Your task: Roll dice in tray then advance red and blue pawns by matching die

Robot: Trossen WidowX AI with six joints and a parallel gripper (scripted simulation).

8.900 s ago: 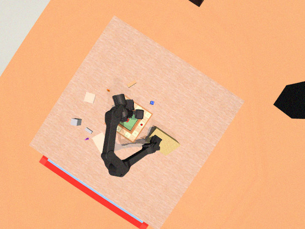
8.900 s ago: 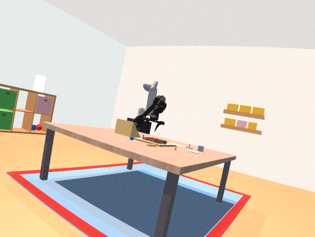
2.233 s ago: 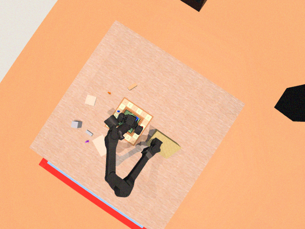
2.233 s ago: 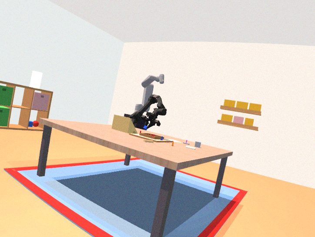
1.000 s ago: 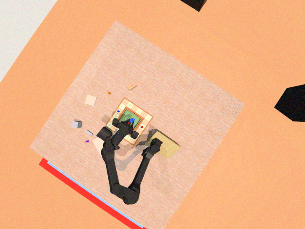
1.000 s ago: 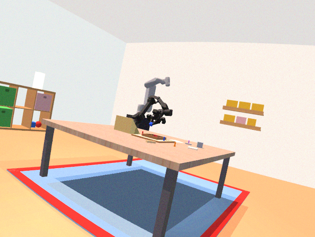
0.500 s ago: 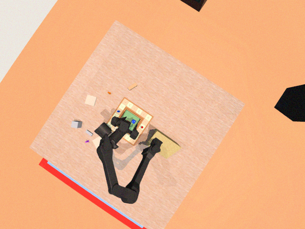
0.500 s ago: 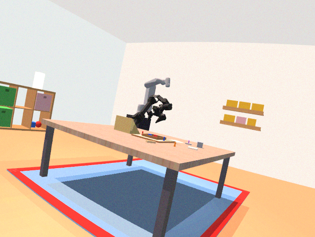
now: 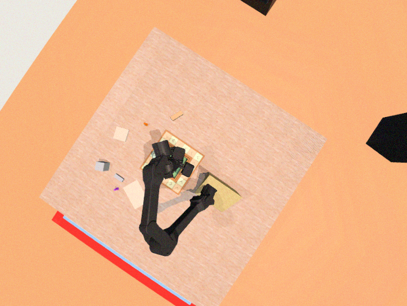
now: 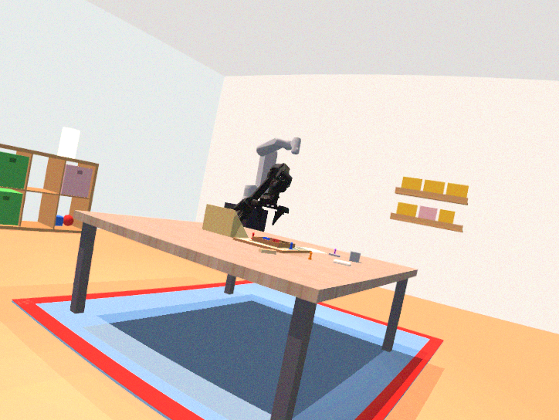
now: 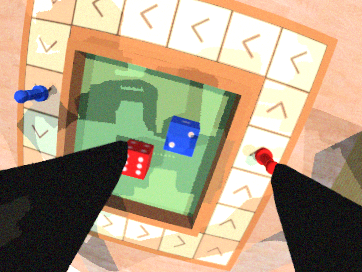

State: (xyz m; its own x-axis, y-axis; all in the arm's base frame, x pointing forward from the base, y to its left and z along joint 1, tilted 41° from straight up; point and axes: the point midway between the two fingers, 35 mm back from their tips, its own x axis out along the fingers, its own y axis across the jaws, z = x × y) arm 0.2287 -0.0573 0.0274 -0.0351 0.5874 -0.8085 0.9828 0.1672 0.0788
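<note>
Right now the red pawn is 7 cm behind my gripper tip, 1 cm to the left of it and 8 cm below it. The rest, counted from my gripper tip: green tray (4 cm ahead, 4 cm to the left, 10 cm below); then tan block (19 cm ahead, 21 cm to the right, 10 cm below); then blue pawn (16 cm ahead, 2 cm to the left, 8 cm below).
</note>
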